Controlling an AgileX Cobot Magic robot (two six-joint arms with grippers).
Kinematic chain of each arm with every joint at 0, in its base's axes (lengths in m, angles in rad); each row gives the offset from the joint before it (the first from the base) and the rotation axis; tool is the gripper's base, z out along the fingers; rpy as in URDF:
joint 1: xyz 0 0 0.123 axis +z
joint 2: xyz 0 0 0 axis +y
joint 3: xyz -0.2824 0 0.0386 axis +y
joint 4: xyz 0.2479 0 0.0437 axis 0.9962 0 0.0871
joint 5: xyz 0 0 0 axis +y
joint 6: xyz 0.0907 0 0.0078 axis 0.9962 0 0.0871
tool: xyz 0 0 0 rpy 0 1.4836 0
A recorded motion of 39 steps. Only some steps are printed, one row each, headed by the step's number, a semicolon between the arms.
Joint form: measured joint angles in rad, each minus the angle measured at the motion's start. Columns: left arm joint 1, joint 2, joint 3, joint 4, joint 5, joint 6; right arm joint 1, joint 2, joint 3, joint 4, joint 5, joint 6.
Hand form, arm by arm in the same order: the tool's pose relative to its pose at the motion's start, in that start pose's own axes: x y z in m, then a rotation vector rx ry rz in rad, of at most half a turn. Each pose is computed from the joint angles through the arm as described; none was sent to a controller.
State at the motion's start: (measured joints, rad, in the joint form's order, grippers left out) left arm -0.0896 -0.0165 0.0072 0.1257 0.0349 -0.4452; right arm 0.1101 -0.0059 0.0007 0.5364 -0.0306 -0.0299
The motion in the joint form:
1: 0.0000 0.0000 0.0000 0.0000 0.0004 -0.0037; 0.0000 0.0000 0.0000 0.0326 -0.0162 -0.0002
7: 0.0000 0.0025 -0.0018 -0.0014 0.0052 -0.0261; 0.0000 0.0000 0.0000 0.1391 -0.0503 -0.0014
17: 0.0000 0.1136 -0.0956 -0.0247 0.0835 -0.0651; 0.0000 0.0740 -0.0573 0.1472 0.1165 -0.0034
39: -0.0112 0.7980 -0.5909 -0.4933 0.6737 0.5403; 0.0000 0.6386 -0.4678 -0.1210 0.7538 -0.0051
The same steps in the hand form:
1: 0.0000 0.0000 0.0000 -0.0002 0.0004 -0.0037; -0.0015 -0.0002 0.0000 0.0017 -0.0162 0.0324
7: 0.0000 0.0001 0.0001 -0.0025 0.0053 -0.0275; -0.0045 -0.0011 -0.0001 0.0093 -0.0500 0.1375
17: -0.0171 -0.0050 0.0077 -0.0431 0.0919 -0.0895; -0.0022 0.0086 0.0054 0.0014 0.1301 0.1441
39: -0.0561 -0.0435 0.0895 0.0165 0.8761 0.0277; -0.0225 0.0430 0.0598 0.0891 0.9078 -0.0947

